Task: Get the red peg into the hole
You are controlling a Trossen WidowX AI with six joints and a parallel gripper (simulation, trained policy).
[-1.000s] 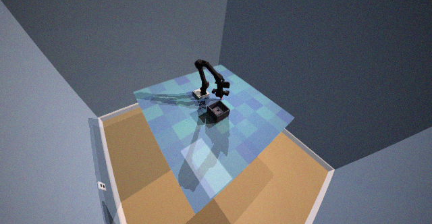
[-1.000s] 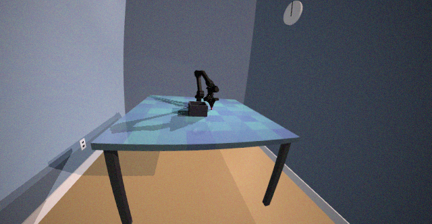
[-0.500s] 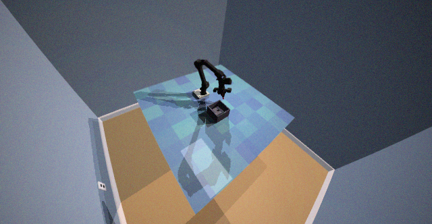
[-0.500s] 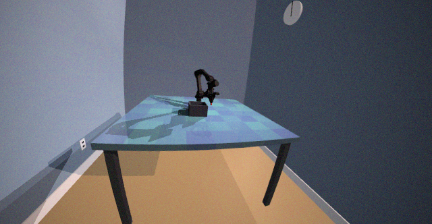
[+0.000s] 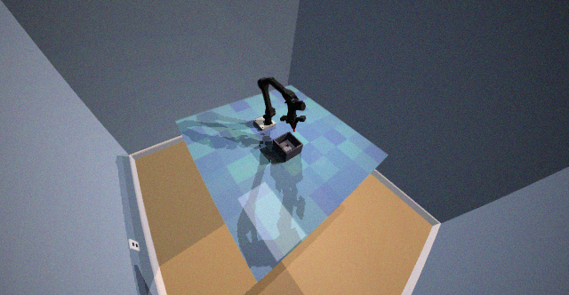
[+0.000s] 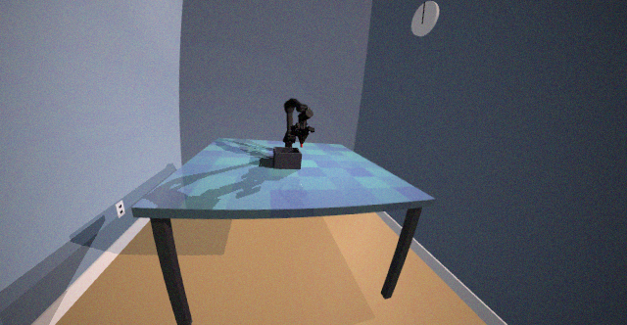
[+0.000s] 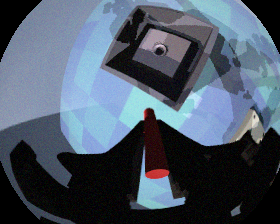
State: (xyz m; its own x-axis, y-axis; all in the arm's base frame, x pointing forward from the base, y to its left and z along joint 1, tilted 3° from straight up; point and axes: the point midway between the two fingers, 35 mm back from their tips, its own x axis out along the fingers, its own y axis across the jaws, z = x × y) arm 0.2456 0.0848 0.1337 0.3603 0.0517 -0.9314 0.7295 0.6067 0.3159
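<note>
Now: gripper tip 7 cm short of the grey plate, 9 cm to the left of it and 8 cm above it. From my gripper tip the other things lie so: dark box: 7 cm ahead, 9 cm to the right, 10 cm below; red peg: 1 cm behind, 2 cm above.
</note>
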